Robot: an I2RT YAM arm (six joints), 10 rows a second.
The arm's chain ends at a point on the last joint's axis. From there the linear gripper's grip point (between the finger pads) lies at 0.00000 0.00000 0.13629 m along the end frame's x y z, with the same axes.
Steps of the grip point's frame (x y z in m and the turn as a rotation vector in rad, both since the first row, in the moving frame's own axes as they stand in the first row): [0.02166, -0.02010, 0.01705, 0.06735, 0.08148, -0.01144]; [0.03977, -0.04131, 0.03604, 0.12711, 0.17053, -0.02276]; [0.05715, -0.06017, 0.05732, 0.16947, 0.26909, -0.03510]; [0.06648, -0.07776, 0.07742, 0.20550, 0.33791, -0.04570]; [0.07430, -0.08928, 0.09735, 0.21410, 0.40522, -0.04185]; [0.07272, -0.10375, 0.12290, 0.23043, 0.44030, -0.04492]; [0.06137, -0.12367, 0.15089, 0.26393, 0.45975, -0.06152]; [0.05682, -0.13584, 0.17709, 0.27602, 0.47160, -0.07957]
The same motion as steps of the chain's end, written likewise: [0.01063, -0.01087, 0.01781, 0.06735, 0.08148, -0.01144]; [0.01690, -0.02385, 0.03911, 0.12711, 0.17053, -0.02276]; [0.02150, -0.03683, 0.06415, 0.16947, 0.26909, -0.03510]; [0.02226, -0.04945, 0.08794, 0.20550, 0.33791, -0.04570]; [0.02160, -0.05998, 0.11141, 0.21410, 0.40522, -0.04185]; [0.01586, -0.07231, 0.13938, 0.23043, 0.44030, -0.04492]; [0.00272, -0.08750, 0.16959, 0.26393, 0.45975, -0.06152]; [-0.00278, -0.09761, 0.19693, 0.27602, 0.47160, -0.07957]
